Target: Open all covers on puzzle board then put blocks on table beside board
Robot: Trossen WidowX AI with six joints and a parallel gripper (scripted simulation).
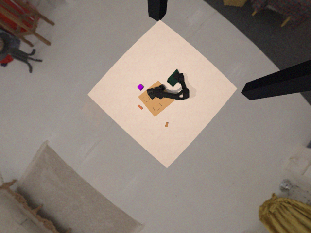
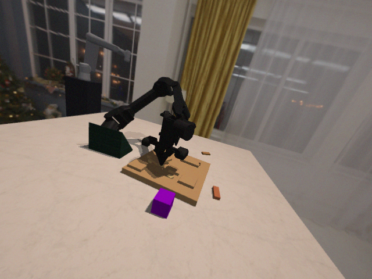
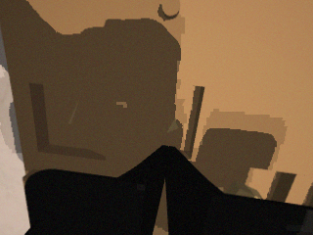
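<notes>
The tan puzzle board lies 30 mm ahead of my gripper tip and 20 mm to the left of it. From my gripper tip the other things lie so: purple cube (50 mm ahead, 190 mm to the right); then orange block (240 mm ahead, 70 mm to the right, 20 mm below).
</notes>
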